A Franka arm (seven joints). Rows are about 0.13 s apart.
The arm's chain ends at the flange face. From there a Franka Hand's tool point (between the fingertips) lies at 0.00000 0.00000 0.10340 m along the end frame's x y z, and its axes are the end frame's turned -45 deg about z.
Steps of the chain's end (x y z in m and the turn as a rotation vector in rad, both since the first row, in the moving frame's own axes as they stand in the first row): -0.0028 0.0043 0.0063 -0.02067 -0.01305 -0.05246; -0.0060 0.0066 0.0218 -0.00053 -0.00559 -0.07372; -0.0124 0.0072 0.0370 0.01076 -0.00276 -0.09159
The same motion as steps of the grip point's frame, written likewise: -0.0075 0.0017 0.0063 -0.00539 -0.02384 -0.05246; -0.0094 0.0001 0.0218 0.00358 -0.00433 -0.07372; -0.0133 -0.0047 0.0370 0.00956 0.00566 -0.09159
